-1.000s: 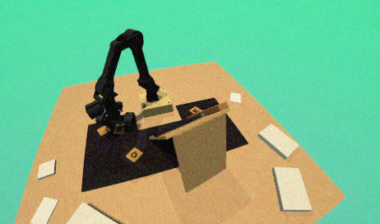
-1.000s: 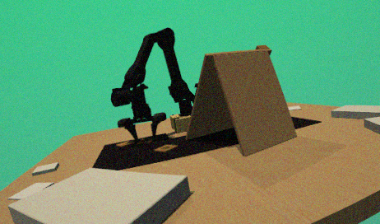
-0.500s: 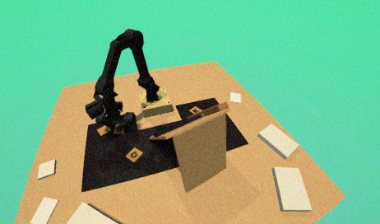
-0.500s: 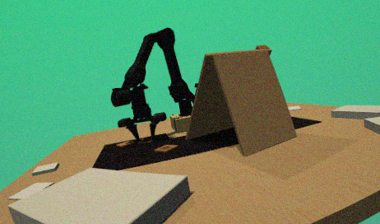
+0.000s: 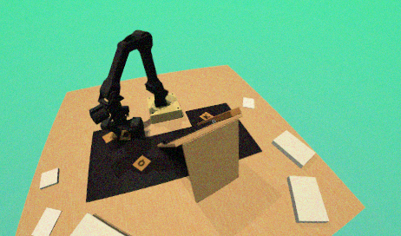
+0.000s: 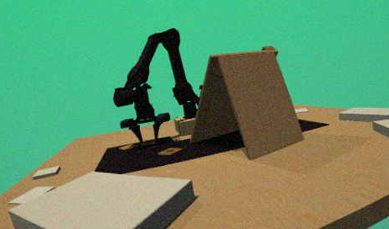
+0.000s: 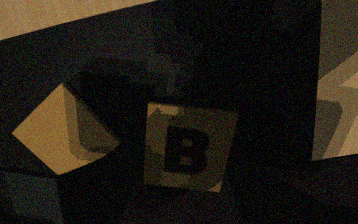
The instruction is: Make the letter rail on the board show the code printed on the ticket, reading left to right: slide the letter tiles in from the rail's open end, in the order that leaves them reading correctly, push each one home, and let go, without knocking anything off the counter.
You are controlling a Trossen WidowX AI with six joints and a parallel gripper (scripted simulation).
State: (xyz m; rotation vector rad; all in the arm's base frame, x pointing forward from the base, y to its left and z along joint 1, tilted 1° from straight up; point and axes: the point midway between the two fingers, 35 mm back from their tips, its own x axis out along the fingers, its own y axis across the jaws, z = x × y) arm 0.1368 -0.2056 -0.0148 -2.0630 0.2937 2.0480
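Now: gripper tip 160 mm short of the white ticket, 230 mm to the right of it and 80 mm below it. The rest, counted from my gripper tip: black mat 70 mm ahead, 210 mm to the left, 10 mm below.
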